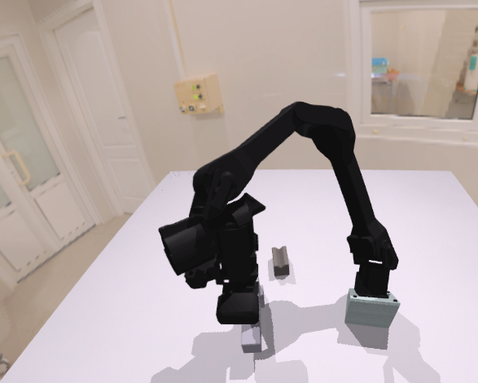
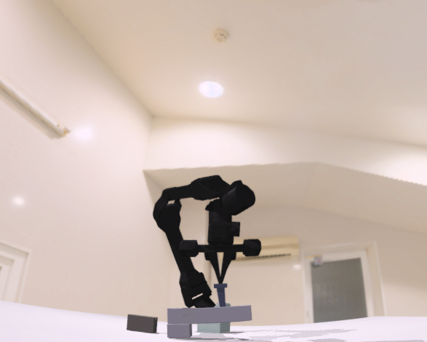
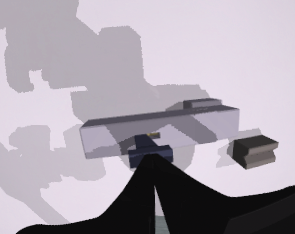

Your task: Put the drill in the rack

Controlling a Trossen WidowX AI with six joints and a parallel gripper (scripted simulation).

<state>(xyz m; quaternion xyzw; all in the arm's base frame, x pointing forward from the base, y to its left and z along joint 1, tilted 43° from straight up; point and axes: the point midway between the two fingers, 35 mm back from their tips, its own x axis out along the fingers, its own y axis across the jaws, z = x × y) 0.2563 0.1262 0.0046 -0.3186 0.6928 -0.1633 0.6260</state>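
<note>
Now: the blue key 30 mm below my gripper tip. From my gripper tip the other things lie so: housing (80 mm below, 30 mm to the right); rack (210 mm to the right, 110 mm below, 30 mm behind); drill (80 mm below, 50 mm to the right, 10 mm ahead).
</note>
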